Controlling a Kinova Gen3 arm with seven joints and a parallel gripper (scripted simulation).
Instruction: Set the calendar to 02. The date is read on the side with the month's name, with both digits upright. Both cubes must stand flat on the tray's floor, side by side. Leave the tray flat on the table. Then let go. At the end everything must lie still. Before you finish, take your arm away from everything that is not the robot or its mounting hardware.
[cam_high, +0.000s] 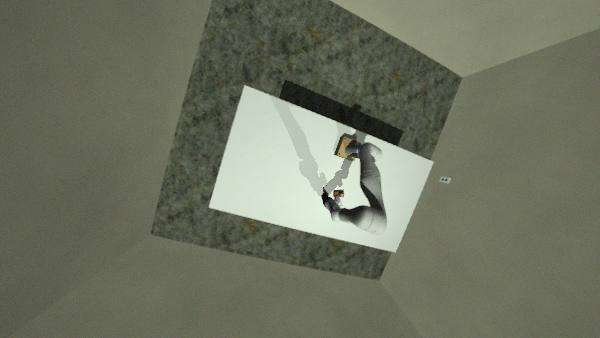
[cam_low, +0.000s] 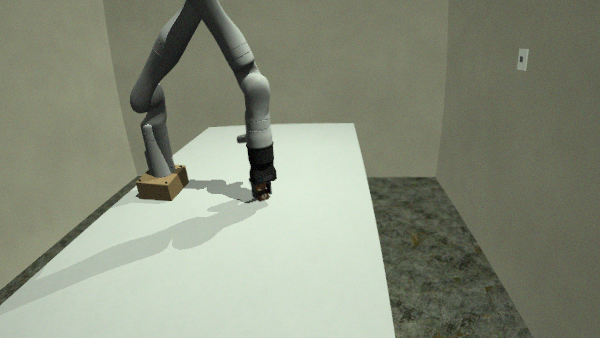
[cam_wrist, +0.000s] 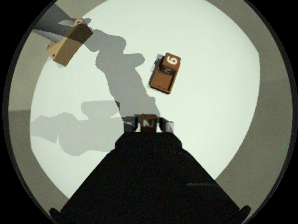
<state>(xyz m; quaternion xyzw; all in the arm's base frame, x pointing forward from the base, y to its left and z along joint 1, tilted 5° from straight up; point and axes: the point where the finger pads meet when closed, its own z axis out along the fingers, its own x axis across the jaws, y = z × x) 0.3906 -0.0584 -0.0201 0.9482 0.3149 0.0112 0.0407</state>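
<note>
The brown calendar cube is 10 mm below my hand. From my hand the other things lie so: brown tray (100 mm to the left, 30 mm behind, 20 mm below).
</note>
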